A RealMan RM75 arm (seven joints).
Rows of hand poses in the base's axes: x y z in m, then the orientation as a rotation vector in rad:
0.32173, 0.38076, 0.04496, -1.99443, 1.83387, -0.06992
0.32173, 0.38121, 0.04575, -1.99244, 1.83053, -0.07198
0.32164, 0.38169, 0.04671, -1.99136, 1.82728, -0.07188
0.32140, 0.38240, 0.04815, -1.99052, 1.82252, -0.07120
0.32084, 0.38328, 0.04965, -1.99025, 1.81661, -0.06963
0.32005, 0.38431, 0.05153, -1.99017, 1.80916, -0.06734
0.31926, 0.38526, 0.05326, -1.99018, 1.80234, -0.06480
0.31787, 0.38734, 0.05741, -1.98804, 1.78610, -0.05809
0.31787, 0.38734, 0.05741, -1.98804, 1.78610, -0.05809
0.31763, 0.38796, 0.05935, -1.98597, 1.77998, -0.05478
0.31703, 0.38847, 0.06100, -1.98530, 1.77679, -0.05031
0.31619, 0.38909, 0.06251, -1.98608, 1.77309, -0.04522
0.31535, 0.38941, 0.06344, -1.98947, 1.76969, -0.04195
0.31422, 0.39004, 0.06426, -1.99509, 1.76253, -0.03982
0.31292, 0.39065, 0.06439, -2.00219, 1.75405, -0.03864
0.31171, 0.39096, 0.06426, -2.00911, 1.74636, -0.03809
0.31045, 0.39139, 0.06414, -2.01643, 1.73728, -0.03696
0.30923, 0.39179, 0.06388, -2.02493, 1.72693, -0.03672
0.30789, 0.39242, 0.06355, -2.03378, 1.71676, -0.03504
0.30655, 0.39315, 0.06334, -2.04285, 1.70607, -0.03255
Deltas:
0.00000, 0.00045, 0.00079, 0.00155, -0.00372, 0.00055
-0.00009, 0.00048, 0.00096, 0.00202, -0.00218, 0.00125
-0.00024, 0.00071, 0.00144, 0.00276, -0.00260, 0.00227
-0.00056, 0.00088, 0.00150, 0.00330, -0.00253, 0.00329
-0.00079, 0.00103, 0.00188, 0.00415, -0.00291, 0.00433
-0.00079, 0.00095, 0.00173, 0.00396, -0.00239, 0.00408
-0.00139, 0.00208, 0.00415, 0.01108, -0.00626, 0.00887
0.00000, 0.00000, 0.00000, 0.00000, 0.00000, 0.00000
-0.00024, 0.00062, 0.00194, 0.00534, -0.00248, 0.00291
-0.00060, 0.00051, 0.00165, 0.00386, 0.00030, 0.00218
-0.00084, 0.00062, 0.00151, 0.00344, 0.00097, 0.00323
-0.00084, 0.00032, 0.00093, 0.00078, 0.00130, 0.00396
-0.00113, 0.00063, 0.00082, 0.00031, -0.00036, 0.00682
-0.00130, 0.00061, 0.00013, -0.00059, -0.00092, 0.00805
-0.00121, 0.00031, -0.00013, -0.00111, -0.00089, 0.00743
-0.00126, 0.00043, -0.00012, -0.00057, -0.00112, 0.00846
-0.00122, 0.00040, -0.00026, -0.00129, -0.00174, 0.00954
-0.00134, 0.00063, -0.00033, -0.00095, -0.00069, 0.00985
-0.00134, 0.00073, -0.00021, -0.00056, -0.00040, 0.01037

